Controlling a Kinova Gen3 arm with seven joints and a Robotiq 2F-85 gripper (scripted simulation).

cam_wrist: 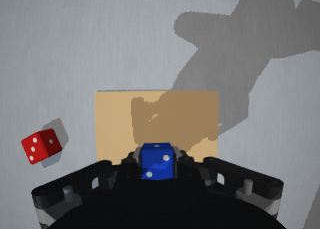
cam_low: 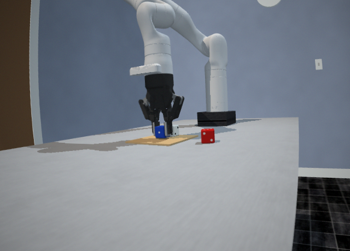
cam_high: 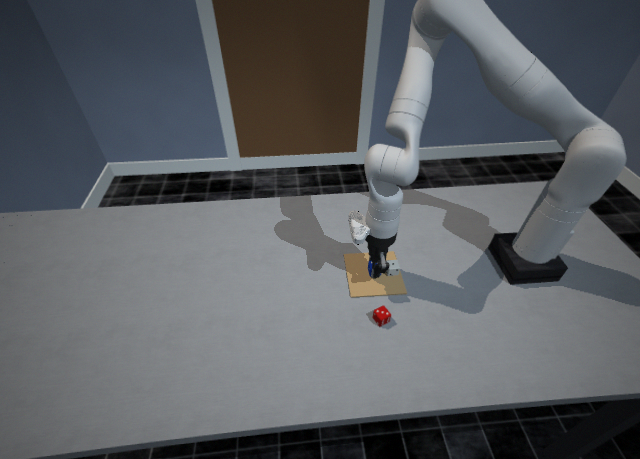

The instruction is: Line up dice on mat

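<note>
My hand is 1 cm above the blue die. The rest, counted from my hand: white die 5 cm behind, 1 cm below; then tan mat 3 cm below; then red die 13 cm to the left, 1 cm below.
</note>
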